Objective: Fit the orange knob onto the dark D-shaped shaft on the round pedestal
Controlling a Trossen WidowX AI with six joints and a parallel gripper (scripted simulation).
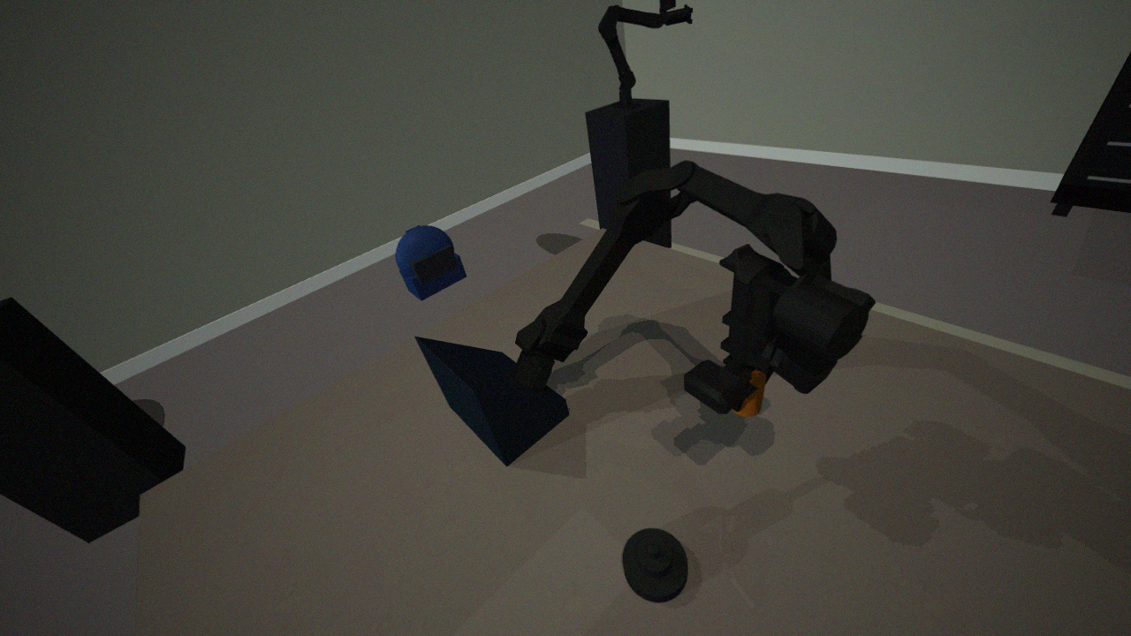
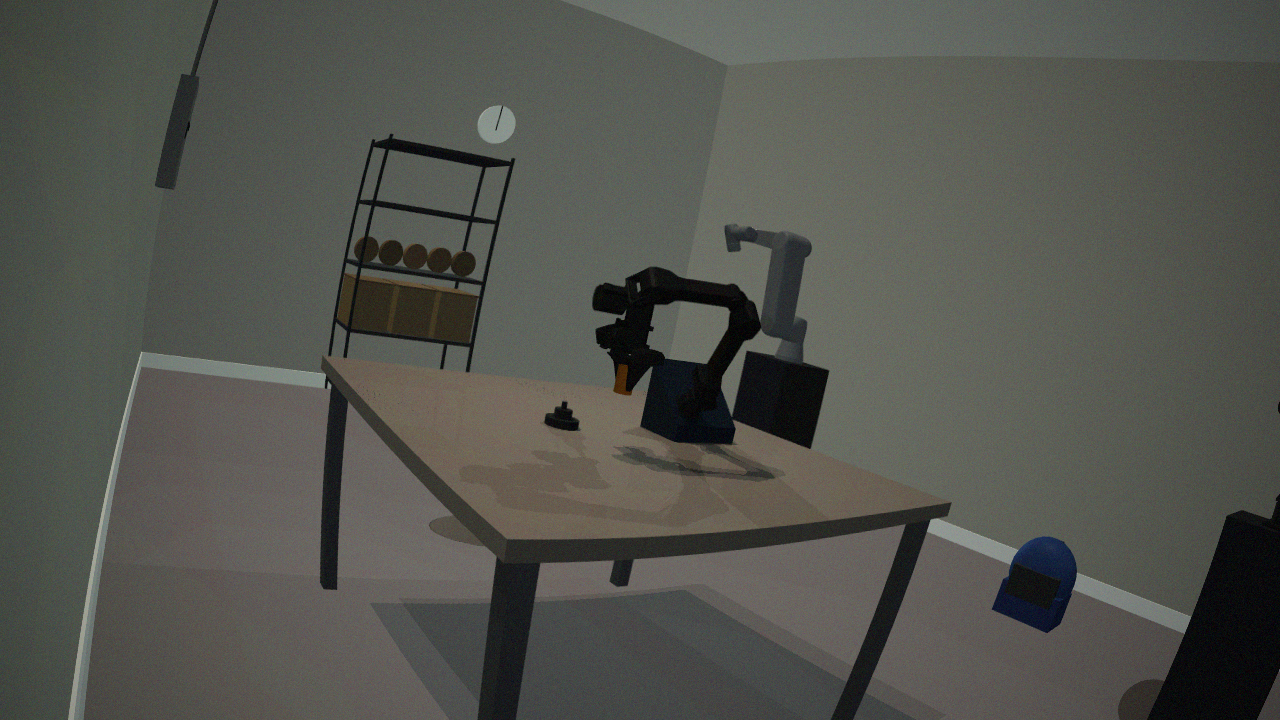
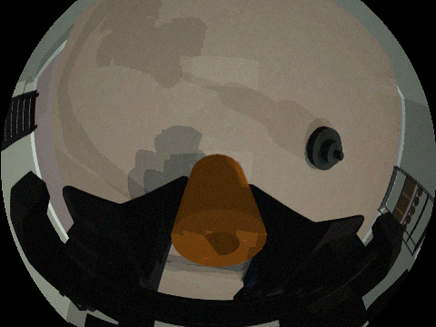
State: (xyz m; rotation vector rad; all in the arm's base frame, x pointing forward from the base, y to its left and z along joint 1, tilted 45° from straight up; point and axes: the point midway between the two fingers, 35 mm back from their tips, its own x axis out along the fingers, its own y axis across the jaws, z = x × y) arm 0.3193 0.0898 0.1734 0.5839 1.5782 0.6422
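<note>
Now: the round dark pedestal 30 mm ahead of my gripper tip, 210 mm to the right of it and 110 mm below it. Round my gripper tip: orange knob 20 mm above.
</note>
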